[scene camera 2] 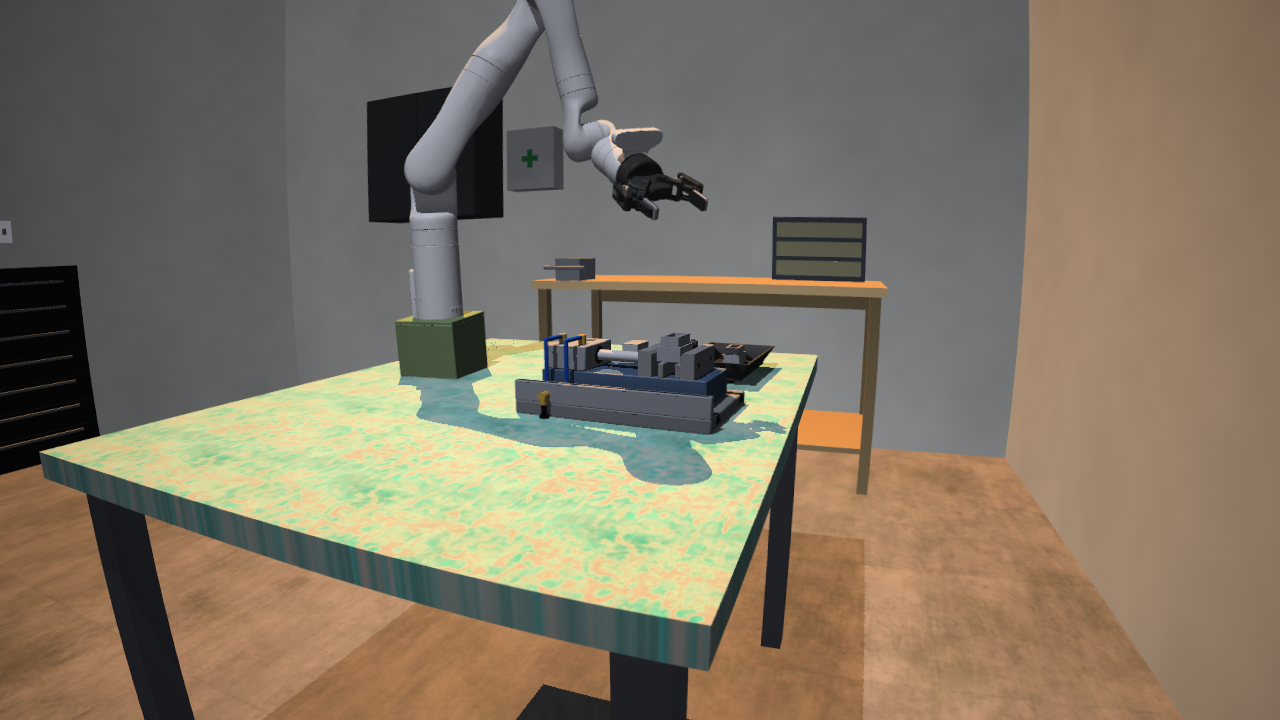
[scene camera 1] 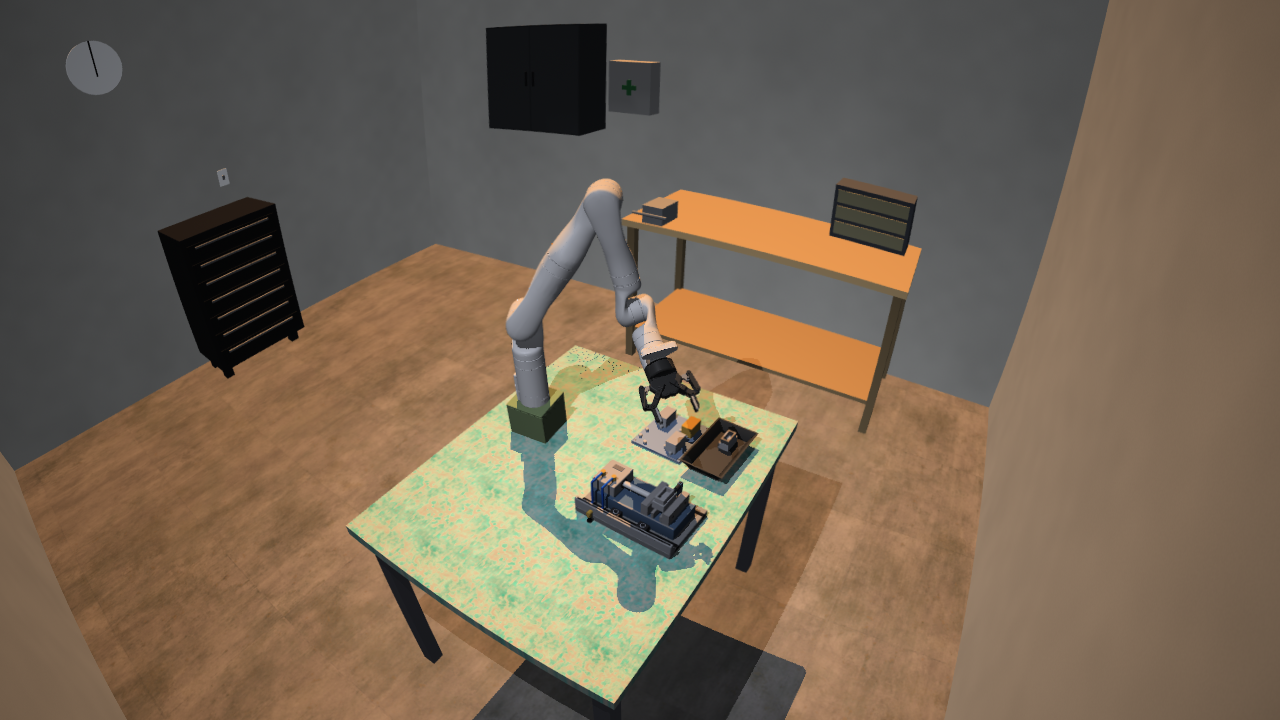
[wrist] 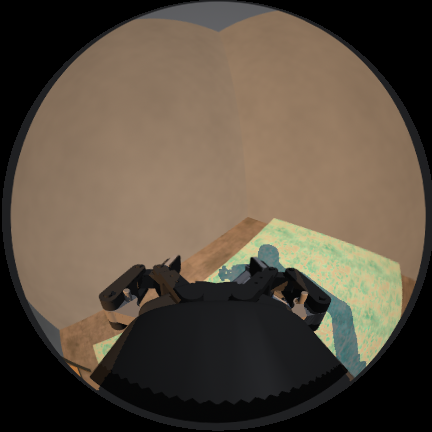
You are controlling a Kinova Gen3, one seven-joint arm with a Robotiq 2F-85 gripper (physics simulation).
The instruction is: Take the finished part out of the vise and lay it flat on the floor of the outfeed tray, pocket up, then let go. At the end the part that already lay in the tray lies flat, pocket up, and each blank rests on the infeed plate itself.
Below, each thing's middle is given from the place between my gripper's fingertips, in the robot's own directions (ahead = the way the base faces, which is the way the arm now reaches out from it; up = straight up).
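Labels:
The long grey rail (scene camera 2: pixel 678 405) is 270 mm below my hand, and it is also 160 mm to the right of my hand and 70 mm behind it.

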